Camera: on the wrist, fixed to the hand. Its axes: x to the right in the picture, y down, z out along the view.
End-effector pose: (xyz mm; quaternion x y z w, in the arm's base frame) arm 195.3 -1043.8 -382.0 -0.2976 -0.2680 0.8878 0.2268
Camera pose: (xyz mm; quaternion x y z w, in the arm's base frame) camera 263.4 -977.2 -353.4 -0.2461 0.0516 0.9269 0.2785
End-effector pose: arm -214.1 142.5 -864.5 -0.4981 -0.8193 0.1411 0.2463
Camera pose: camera -242.3 82.2 -790.6 -0.4322 -0.7001 0.3931 0.4104
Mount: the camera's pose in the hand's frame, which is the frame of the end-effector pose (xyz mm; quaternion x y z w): -23.2 -84.2 -47.5 0.3213 0.0290 0.0443 0.9455
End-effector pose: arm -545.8 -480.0 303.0 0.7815 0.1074 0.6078 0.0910
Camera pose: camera -602.2 -405.0 270.1 -0.7553 -0.2649 -0.5669 0.1951
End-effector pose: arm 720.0 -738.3 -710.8 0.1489 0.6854 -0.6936 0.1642
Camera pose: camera 703.7 -689.7 -625.6 0.2440 0.4234 -0.8644 0.1183
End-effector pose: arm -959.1 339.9 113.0 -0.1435 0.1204 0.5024 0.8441
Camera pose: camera -898.4 265.5 87.1 0.1263 0.3061 0.4696 0.8185
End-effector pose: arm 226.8 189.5 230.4 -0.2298 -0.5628 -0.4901 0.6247
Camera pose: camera 178.8 123.0 174.2 -0.0273 -0.6613 -0.2616 0.7025
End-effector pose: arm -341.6 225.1 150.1 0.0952 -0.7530 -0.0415 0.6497
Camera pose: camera -284.0 150.2 119.1 0.2666 -0.7107 0.2343 0.6074
